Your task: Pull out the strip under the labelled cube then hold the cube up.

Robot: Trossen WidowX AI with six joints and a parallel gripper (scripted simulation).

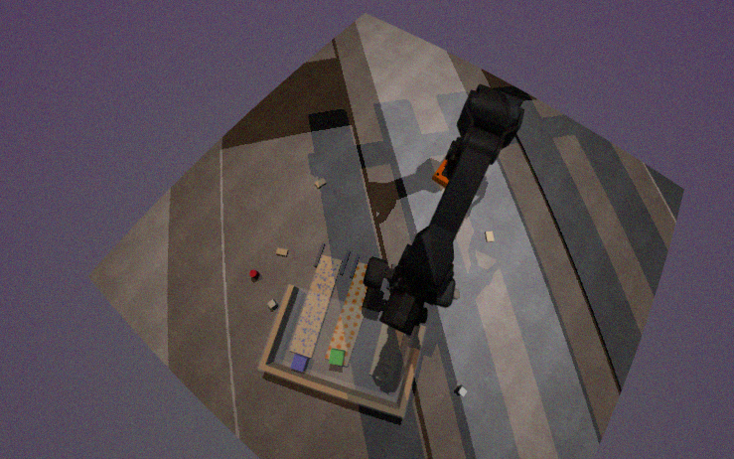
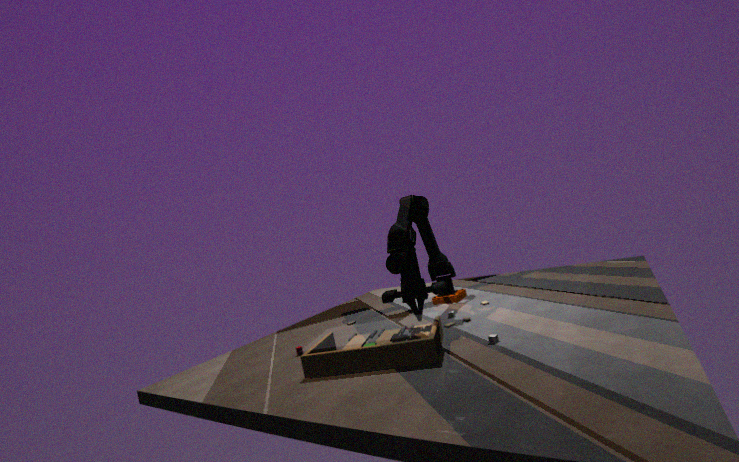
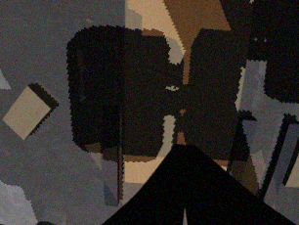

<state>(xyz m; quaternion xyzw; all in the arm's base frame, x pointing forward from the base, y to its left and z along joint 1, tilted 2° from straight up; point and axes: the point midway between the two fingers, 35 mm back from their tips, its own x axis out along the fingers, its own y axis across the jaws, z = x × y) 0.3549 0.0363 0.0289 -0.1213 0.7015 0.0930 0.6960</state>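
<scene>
Now: the tan strip 8 cm ahead of my gripper tip, 3 cm to the left of it and 2 cm below it. Round my gripper tip: brown peg (12 cm to the left, 6 cm behind, 2 cm below); labelled cube (19 cm ahead, 6 cm to the left, 1 cm below); red piece (33 cm to the right, 17 cm ahead, 2 cm below).
</scene>
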